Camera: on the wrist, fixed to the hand. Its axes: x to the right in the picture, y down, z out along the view.
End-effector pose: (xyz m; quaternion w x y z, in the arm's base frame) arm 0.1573 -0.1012 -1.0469 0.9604 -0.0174 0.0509 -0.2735
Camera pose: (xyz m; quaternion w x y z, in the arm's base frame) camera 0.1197 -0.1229 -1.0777 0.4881 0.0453 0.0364 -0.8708
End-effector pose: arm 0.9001 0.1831 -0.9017 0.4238 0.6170 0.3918 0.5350
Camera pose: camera 0.8624 0.1823 -0.9392 0.6064 0.1791 0.7714 0.0716
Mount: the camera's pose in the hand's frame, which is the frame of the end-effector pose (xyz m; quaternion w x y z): -0.0176 -0.0362 -0.0348 0.7080 0.0864 0.0377 -0.6999
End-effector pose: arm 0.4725 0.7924 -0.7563 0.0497 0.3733 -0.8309 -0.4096
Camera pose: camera 0.5196 0.7677 -0.7554 0.2524 -0.8656 0.3605 0.2389
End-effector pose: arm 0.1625 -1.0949 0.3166 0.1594 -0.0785 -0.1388 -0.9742
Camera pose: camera 0.1632 -1.0671 0.2712 0.5570 -0.0921 0.2314 0.7923
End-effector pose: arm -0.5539 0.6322 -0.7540 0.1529 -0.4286 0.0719 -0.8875
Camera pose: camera -0.5784 0.6721 -0.7793 0.4786 0.3071 0.3200 0.7578
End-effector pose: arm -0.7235 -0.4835 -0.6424 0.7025 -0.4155 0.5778 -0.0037
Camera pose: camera -0.7405 -0.5188 -0.6064 0.5089 -0.6377 0.1444 -0.5599
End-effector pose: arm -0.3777 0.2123 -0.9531 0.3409 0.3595 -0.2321 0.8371
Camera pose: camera -0.3575 0.2511 -0.9833 0.8049 0.4149 0.1725 0.3877
